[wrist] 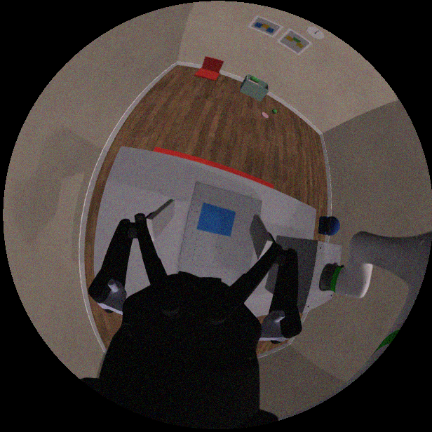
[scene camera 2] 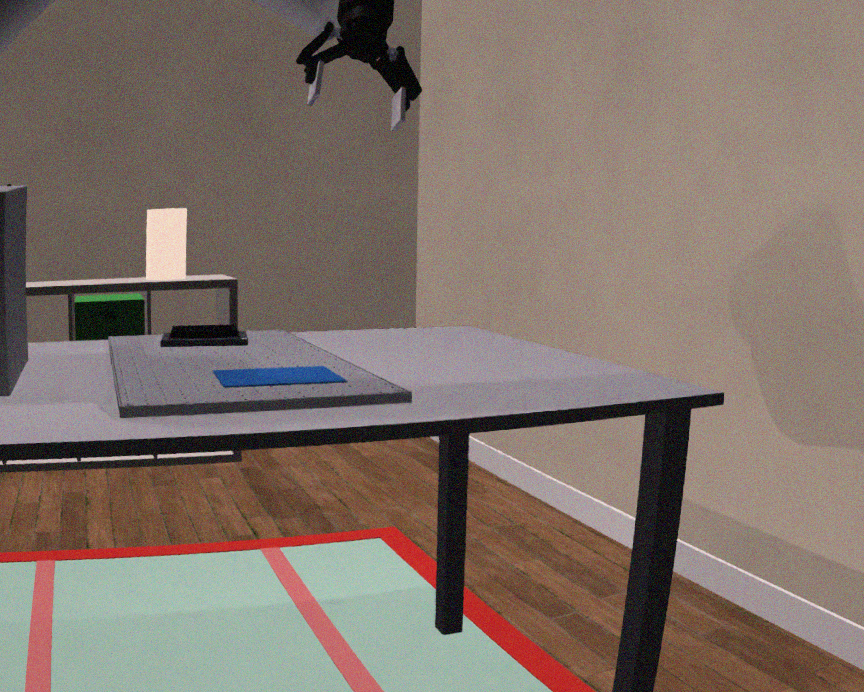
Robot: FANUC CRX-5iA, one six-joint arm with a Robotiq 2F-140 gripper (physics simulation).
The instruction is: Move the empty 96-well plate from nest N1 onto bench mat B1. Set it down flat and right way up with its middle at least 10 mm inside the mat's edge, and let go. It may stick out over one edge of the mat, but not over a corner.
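Frame: origin at the arm's base, x down, y left, z ahead, level; metres.
Seen in the pictures: gripper, fingertip midpoint: [scene camera 2: 356,112].
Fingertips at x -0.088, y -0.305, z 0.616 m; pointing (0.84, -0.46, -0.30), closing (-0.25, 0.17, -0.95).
Note:
Pixels of each thing's top centre, then the offset from my fingertips to it. "spot": a spot on its surface instead. Level surfaces: height alone.
- blue bench mat B1, surface height: dx +0.374 m
- grey perforated board, surface height: dx +0.376 m
- low black nest, surface spot: [scene camera 2: 171,340] spot: dx +0.365, dy +0.370, dz -0.163 m
- black block shape, top centre: [scene camera 2: 204,327] dx +0.350, dy +0.406, dz -0.086 m
- light grey table, surface height: dx +0.389 m
The blue bench mat B1 [scene camera 2: 279,376] [wrist: 216,220] lies flat on the grey perforated board [scene camera 2: 158,392] [wrist: 227,196]. Towards the back of that board, in the scene view, a low black nest [scene camera 2: 171,340] carries a black block shape [scene camera 2: 204,331], which looks like the plate sitting in it; its wells cannot be made out. In the wrist view the nest and plate do not show, with the gripper body covering that part. My gripper [scene camera 2: 353,113] [wrist: 212,215] is open and empty, high above the table, with its fingers pointing down.
The board lies on a light grey table [scene camera 2: 576,378] [wrist: 145,172]. A tall grey box [scene camera 2: 12,288] stands left of the board in the scene view. A shelf [scene camera 2: 233,302] with a green bin [scene camera 2: 108,317] and a bright panel [scene camera 2: 166,243] stands behind.

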